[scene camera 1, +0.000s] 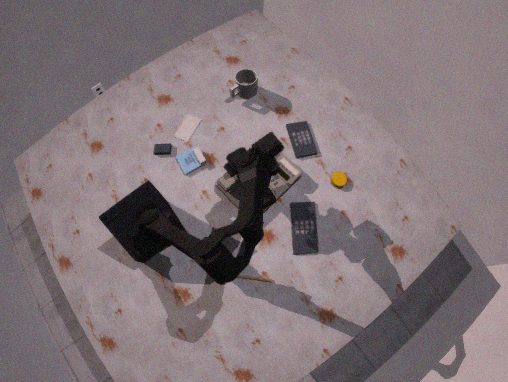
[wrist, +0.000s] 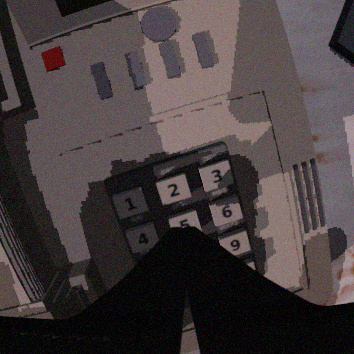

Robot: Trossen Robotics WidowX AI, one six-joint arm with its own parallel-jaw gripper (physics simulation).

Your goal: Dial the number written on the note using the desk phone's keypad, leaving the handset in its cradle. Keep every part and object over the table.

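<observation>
The cream desk phone sits mid-table, partly under the arm in the scene view. Its keypad shows the 1 key, 2 key, 3 key, 4 key, 6 key and 9 key. My gripper is shut and empty, its tips over the lower part of the 5 key; contact cannot be told. The fingers hide the lower keys. A blue note with unreadable small writing lies left of the phone. The handset is not clearly visible.
Two dark keypad devices lie right of the phone, with a yellow disc beyond. A grey mug stands at the back. A pale paper and small black box lie near the note. A thin stick lies by the arm's elbow.
</observation>
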